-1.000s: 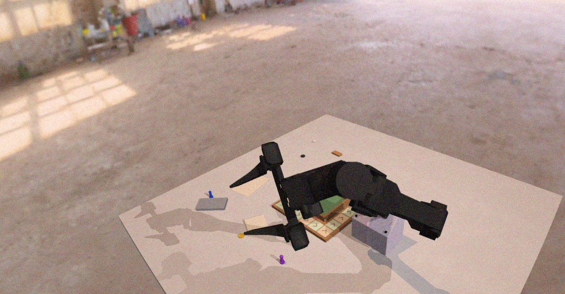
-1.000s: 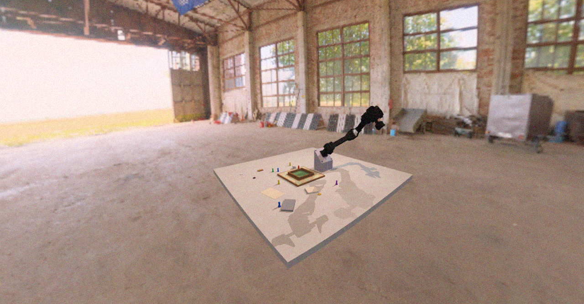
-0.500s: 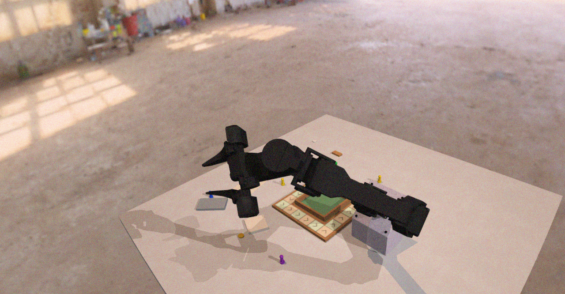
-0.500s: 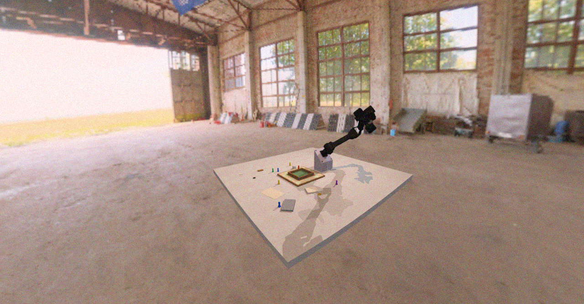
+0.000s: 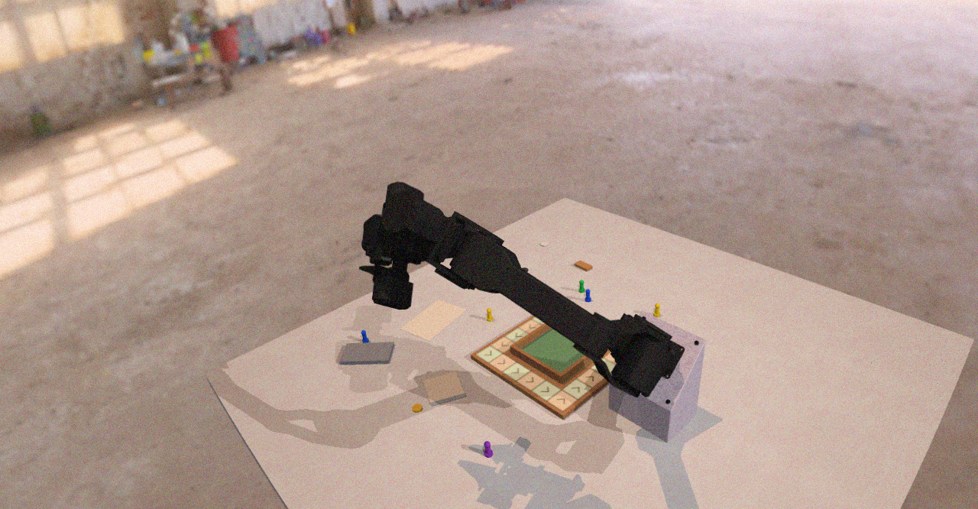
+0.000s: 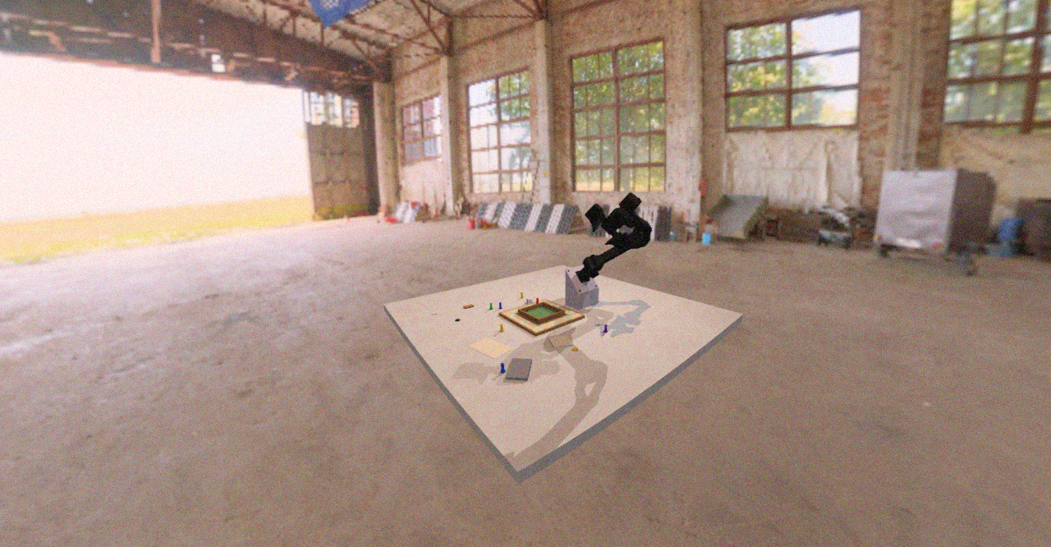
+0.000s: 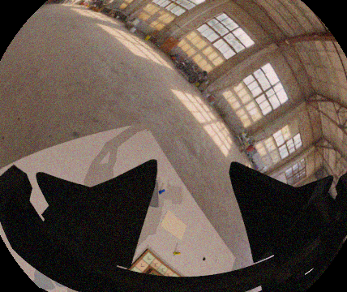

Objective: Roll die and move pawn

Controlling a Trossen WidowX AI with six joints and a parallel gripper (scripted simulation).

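Right now the white die is 9 cm behind my gripper tip, 56 cm to the right of it and 41 cm below it. Round my gripper tip: purple pawn (14 cm behind, 9 cm to the right, 41 cm below); then green dice tray (3 cm behind, 39 cm to the right, 42 cm below); then grey tile (30 cm ahead, 7 cm to the right, 42 cm below).
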